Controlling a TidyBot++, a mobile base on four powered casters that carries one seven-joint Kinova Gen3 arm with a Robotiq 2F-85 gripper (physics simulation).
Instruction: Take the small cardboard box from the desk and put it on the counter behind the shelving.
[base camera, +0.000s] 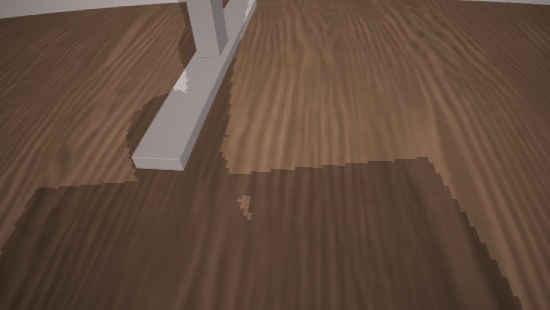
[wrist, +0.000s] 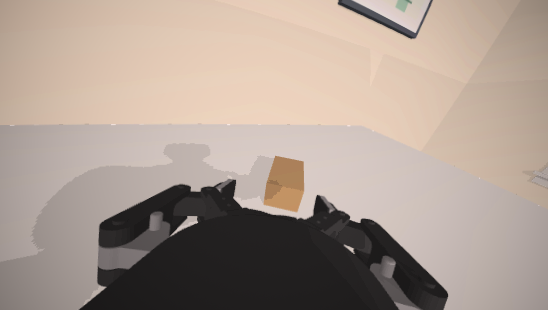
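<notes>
The small cardboard box sits on the white desk in the wrist view. It shows just beyond the fingertips, between them in the picture and nearer the right finger. My gripper is open, with its two fingers wide apart and nothing held. The gripper's shadow falls on the desk at the left and reaches the box. How high the fingertips are above the desk is hard to tell. The counter and the shelving do not show in either view.
In the base view a white desk leg with a long foot stands on the wood floor, left of centre. In the wrist view a wall rises behind the desk, with a framed picture at the top right.
</notes>
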